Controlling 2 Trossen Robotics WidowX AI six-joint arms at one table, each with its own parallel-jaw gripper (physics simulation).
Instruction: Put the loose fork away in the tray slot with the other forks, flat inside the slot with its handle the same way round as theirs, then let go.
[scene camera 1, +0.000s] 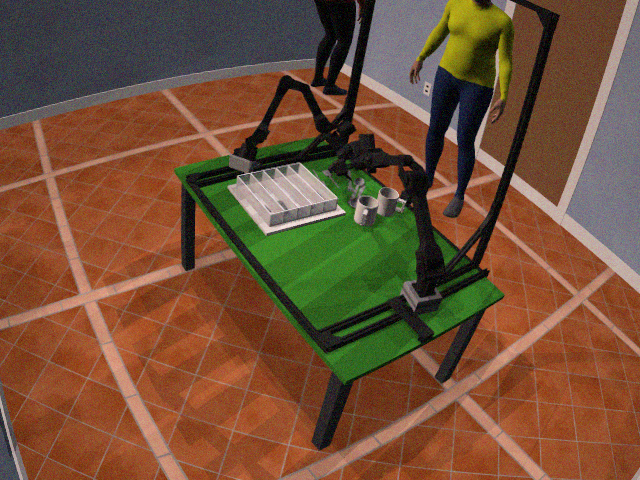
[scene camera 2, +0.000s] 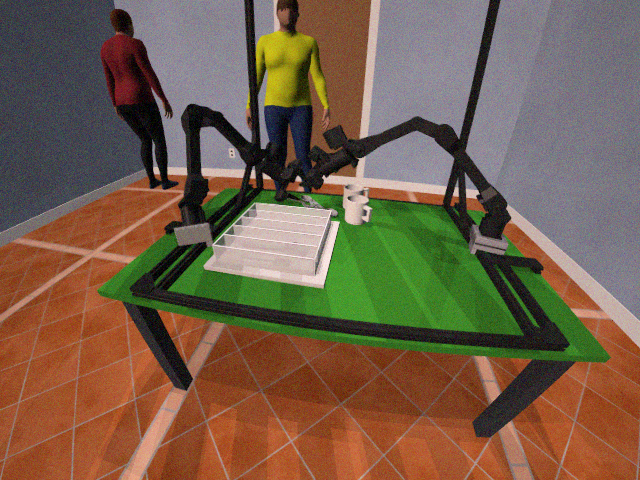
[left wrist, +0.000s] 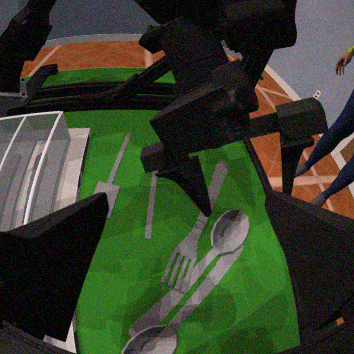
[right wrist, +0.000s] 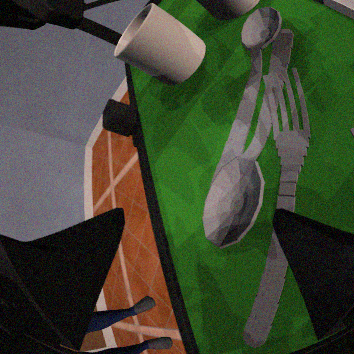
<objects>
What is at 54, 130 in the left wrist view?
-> A white cutlery tray.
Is the left gripper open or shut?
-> Open.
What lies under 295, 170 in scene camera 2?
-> The right gripper.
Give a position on a white cutlery tray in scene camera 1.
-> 297, 187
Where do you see the right gripper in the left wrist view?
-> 244, 211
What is the left gripper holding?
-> Nothing.
</objects>
